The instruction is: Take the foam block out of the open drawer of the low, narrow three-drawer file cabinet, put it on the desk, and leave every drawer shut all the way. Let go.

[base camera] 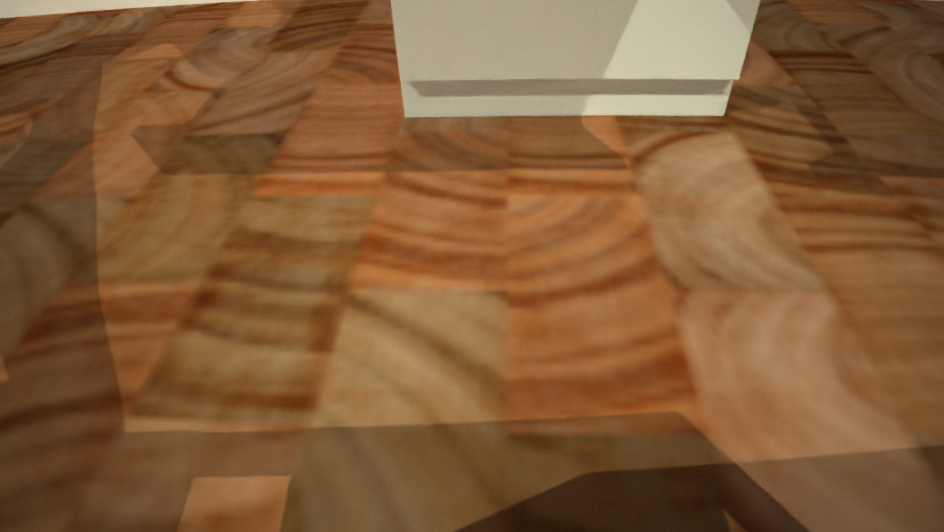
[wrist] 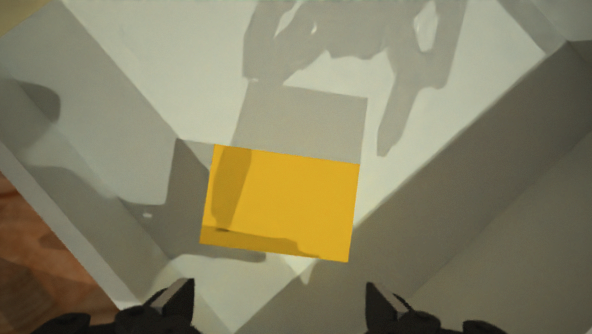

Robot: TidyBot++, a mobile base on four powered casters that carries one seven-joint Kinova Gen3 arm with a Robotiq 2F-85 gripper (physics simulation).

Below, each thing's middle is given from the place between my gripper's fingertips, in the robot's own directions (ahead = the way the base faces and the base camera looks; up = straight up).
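Scene:
Yellow foam block [wrist: 257,200]: 3 cm ahead of my hand, 3 cm to the right of it, 5 cm below it.

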